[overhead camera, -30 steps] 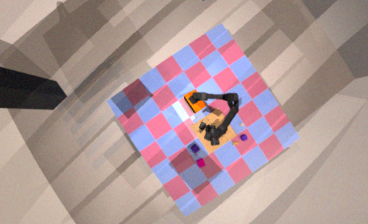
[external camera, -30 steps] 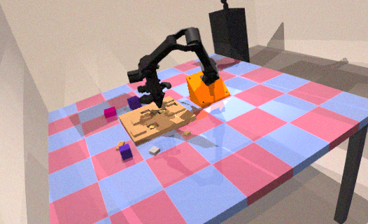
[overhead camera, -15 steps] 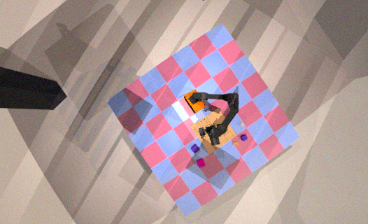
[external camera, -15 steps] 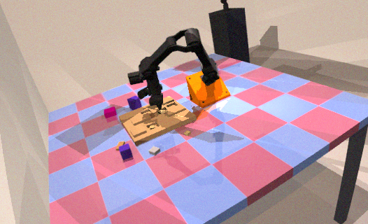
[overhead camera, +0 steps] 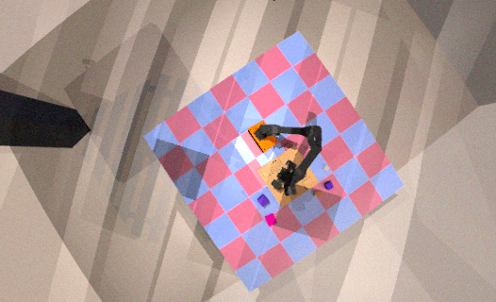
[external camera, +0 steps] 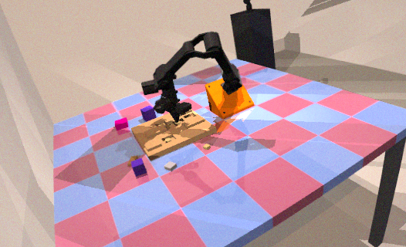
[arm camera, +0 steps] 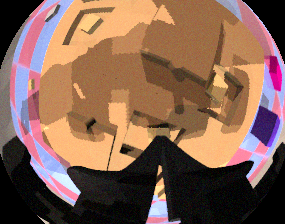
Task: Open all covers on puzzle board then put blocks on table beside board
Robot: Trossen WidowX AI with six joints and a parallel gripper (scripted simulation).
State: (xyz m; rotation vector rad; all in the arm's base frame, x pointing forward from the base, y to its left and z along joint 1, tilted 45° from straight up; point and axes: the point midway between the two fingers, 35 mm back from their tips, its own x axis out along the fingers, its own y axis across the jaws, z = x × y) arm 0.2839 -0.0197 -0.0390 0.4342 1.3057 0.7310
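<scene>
Right now my gripper tip is 4 cm short of the tan puzzle board and 1 cm to the right of it. Round my gripper tip: magenta block (19 cm ahead, 25 cm to the right, 1 cm below); orange piece (26 cm ahead, 10 cm to the left, 2 cm below).
</scene>
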